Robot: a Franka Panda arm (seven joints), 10 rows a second.
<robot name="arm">
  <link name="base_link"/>
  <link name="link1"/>
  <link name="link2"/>
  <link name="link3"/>
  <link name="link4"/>
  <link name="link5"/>
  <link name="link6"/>
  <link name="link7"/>
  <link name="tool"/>
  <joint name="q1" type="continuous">
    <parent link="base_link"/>
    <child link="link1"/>
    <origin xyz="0 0 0.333" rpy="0 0 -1.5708"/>
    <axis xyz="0 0 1"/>
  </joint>
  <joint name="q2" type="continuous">
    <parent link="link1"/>
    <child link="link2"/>
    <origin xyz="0 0 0" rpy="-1.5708 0 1.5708"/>
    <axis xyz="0 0 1"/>
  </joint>
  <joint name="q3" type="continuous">
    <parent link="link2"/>
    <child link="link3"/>
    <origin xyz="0 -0.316 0" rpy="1.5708 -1.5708 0"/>
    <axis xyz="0 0 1"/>
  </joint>
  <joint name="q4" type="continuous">
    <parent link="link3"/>
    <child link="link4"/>
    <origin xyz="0 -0.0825 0" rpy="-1.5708 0 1.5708"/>
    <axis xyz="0 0 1"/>
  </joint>
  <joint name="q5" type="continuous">
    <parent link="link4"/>
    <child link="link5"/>
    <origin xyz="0.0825 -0.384 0" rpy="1.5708 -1.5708 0"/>
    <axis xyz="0 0 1"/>
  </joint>
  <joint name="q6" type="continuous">
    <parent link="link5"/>
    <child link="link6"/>
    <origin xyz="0 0 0" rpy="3.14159 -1.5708 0"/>
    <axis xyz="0 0 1"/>
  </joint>
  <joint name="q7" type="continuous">
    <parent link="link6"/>
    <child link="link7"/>
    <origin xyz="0 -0.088 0" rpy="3.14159 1.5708 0"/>
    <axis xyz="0 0 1"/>
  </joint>
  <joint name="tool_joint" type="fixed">
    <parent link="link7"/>
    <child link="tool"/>
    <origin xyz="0 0 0.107" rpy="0 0 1.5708"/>
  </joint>
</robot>
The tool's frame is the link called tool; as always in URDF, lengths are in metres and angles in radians. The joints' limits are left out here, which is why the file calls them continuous.
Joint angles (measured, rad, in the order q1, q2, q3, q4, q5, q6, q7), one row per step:
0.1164, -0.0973, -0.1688, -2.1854, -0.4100, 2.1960, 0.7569
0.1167, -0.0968, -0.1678, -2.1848, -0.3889, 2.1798, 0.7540
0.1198, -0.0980, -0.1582, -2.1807, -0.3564, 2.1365, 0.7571
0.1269, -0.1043, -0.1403, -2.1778, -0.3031, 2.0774, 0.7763
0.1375, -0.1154, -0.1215, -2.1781, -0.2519, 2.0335, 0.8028
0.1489, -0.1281, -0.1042, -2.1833, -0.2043, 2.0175, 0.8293
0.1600, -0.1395, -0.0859, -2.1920, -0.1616, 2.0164, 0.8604
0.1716, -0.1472, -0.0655, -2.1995, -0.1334, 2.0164, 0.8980
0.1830, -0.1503, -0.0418, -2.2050, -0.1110, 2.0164, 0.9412
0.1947, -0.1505, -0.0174, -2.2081, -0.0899, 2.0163, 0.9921
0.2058, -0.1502, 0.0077, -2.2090, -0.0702, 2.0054, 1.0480
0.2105, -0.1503, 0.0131, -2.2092, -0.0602, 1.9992, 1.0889
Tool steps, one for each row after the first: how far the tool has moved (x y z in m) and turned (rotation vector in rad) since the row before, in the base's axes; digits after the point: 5 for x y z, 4 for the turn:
-0.00142, 0.00066, -0.00167, 0.0154, 0.0152, -0.0117
-0.00318, 0.00601, -0.00157, 0.0216, 0.0336, -0.0195
-0.00568, 0.01309, -0.00098, 0.0384, 0.0411, -0.0355
-0.00582, 0.01621, 0.00139, 0.0386, 0.0258, -0.0309
-0.00464, 0.01667, 0.00230, 0.0389, 0.0045, -0.0227
-0.00415, 0.01711, 0.00135, 0.0357, -0.0041, -0.0214
-0.00388, 0.01753, 0.00030, 0.0218, -0.0029, -0.0185
-0.00368, 0.01871, -0.00102, 0.0152, -0.0002, -0.0185
-0.00362, 0.01907, -0.00137, 0.0131, 0.0007, -0.0247
-0.00496, 0.01863, -0.00152, 0.0089, 0.0100, -0.0298
-0.00192, 0.00531, -0.00058, 0.0046, 0.0049, -0.0358

